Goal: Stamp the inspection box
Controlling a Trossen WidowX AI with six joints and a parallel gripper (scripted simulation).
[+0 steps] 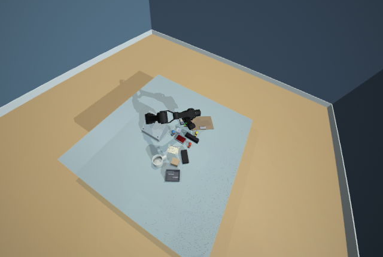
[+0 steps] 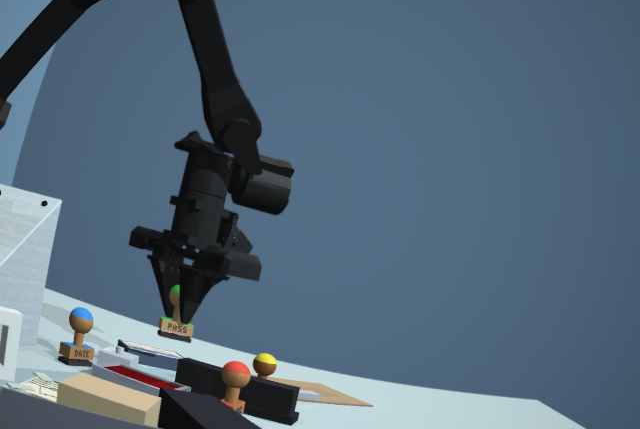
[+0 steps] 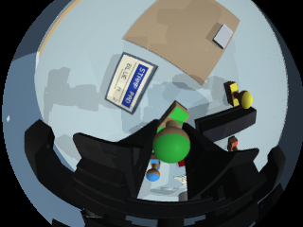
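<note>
My gripper tip is now 12 cm short of the yellow-knobbed stamp, 6 cm above it and 1 cm to the left of it. Also, from my gripper tip: red ink pad: 12 cm to the right, 7 cm below, 3 cm ahead; then green-topped pass stamp: right at my gripper tip; then long black block: 11 cm ahead, 6 cm to the right, 6 cm below.
</note>
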